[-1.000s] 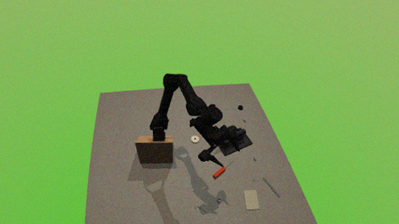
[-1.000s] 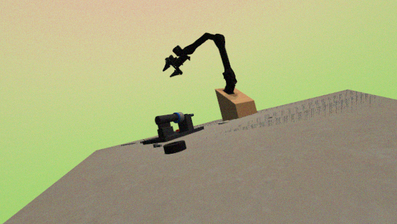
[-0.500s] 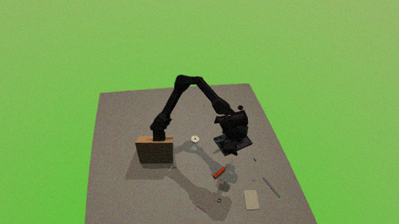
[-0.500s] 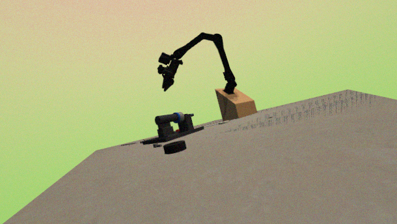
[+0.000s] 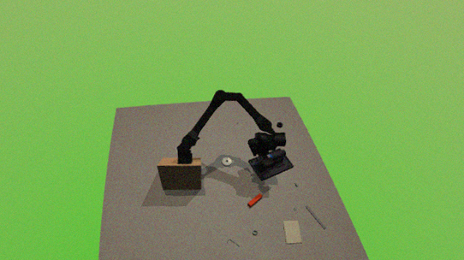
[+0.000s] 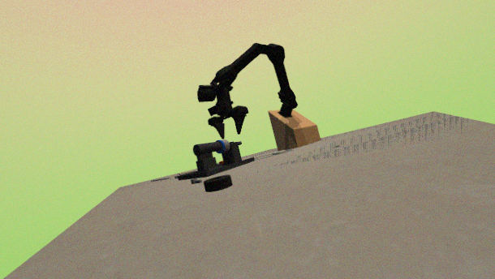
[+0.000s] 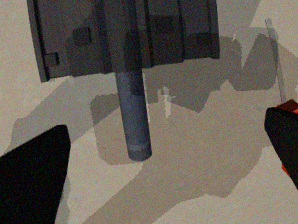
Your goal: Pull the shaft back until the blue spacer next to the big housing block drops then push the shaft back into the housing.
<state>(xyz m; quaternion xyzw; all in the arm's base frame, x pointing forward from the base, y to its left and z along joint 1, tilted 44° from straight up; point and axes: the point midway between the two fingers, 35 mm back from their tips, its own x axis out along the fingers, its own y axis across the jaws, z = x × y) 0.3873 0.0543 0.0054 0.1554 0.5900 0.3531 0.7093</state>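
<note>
Right now my gripper tip is 40 mm short of the dark shaft, 30 mm to the right of it and 30 mm above it. The rest, counted from my gripper tip: black disc: 370 mm to the left, 240 mm ahead, 110 mm below; then beige card: 360 mm to the right, 130 mm ahead, 110 mm below; then red-handled screwdriver: 150 mm to the right, 110 mm below.
</note>
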